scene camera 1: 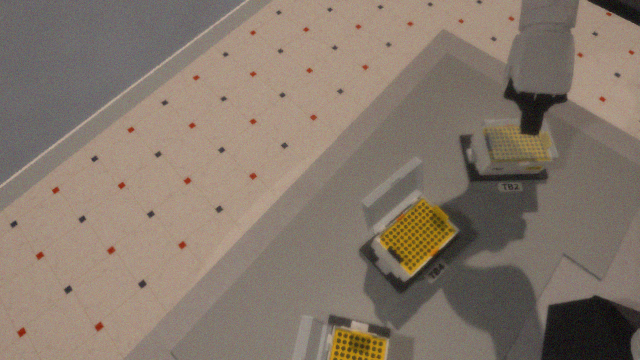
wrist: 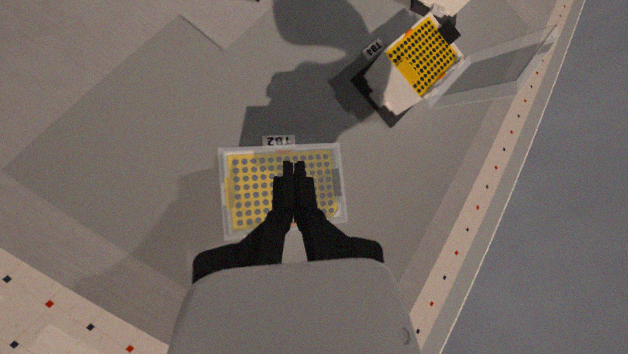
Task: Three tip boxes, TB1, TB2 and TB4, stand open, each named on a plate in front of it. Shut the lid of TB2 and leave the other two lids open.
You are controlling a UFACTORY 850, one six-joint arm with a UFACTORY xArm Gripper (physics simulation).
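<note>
The tip box TB2 (scene camera 1: 515,167) (wrist: 250,190) stands at the upper right in the scene view, its name plate (scene camera 1: 510,187) (wrist: 278,140) in front. Its clear lid (scene camera 1: 492,142) (wrist: 343,200) lies down over the yellow tip rack. My gripper (scene camera 1: 530,133) (wrist: 292,172) is shut and empty, fingers pointing down over the TB2 lid; whether the tips touch it I cannot tell. The tip box TB4 (scene camera 1: 417,237) (wrist: 425,55) has its lid (scene camera 1: 395,190) (wrist: 500,70) standing open. A third tip box (scene camera 1: 359,345), at the bottom edge of the scene view, has its lid (scene camera 1: 307,340) open; its name plate does not show.
The grey mat (scene camera 1: 280,280) (wrist: 125,115) lies under the boxes. A black object (scene camera 1: 585,330) stands at the lower right of the scene view. TB4 with its raised lid stands beside TB2, on the front left side in the scene view.
</note>
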